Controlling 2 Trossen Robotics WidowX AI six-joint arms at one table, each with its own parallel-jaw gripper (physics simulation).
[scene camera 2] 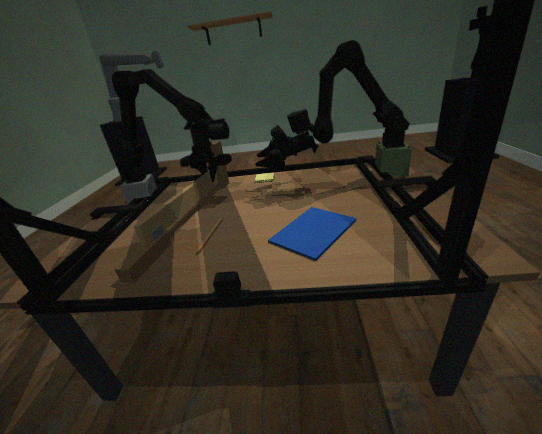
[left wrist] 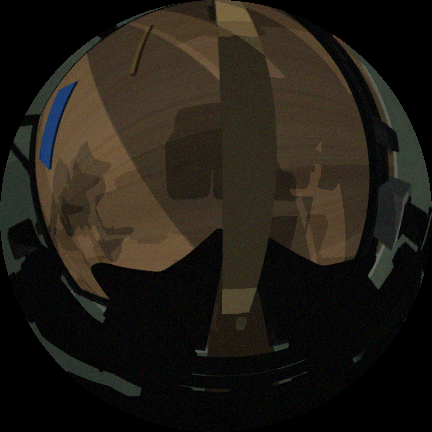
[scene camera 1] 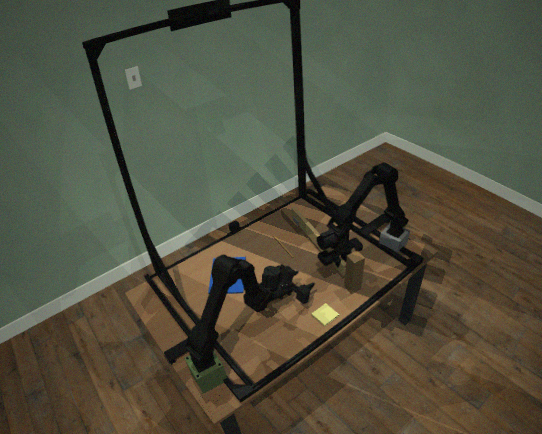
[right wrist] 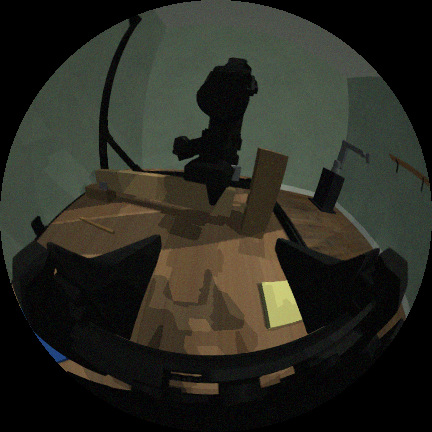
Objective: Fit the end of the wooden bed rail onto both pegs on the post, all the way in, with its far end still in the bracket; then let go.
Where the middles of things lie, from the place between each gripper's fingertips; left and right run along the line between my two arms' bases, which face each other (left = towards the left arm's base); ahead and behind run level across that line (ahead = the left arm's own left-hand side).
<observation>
The yellow note pad point(right wrist: 280, 308) is 12 cm ahead of my right hand, 11 cm below it and 1 cm to the right of it. From my right hand the other things lie so: blue mat point(scene camera 2: 312, 233) 32 cm behind, 17 cm to the right, 11 cm below; then upright wooden post point(right wrist: 269, 166) 17 cm to the left, 9 cm ahead, 3 cm below; then wooden bed rail point(right wrist: 172, 189) 23 cm to the left, 18 cm behind, 5 cm below.
Right now the upright wooden post is 90 mm ahead of my left hand, 40 mm above it and 10 mm to the right of it. The rest, counted from my left hand: blue mat (360 mm to the right, 320 mm behind, 50 mm below); yellow note pad (200 mm to the right, 120 mm ahead, 50 mm below); wooden bed rail (180 mm behind, 40 mm to the left, 10 mm above).
</observation>
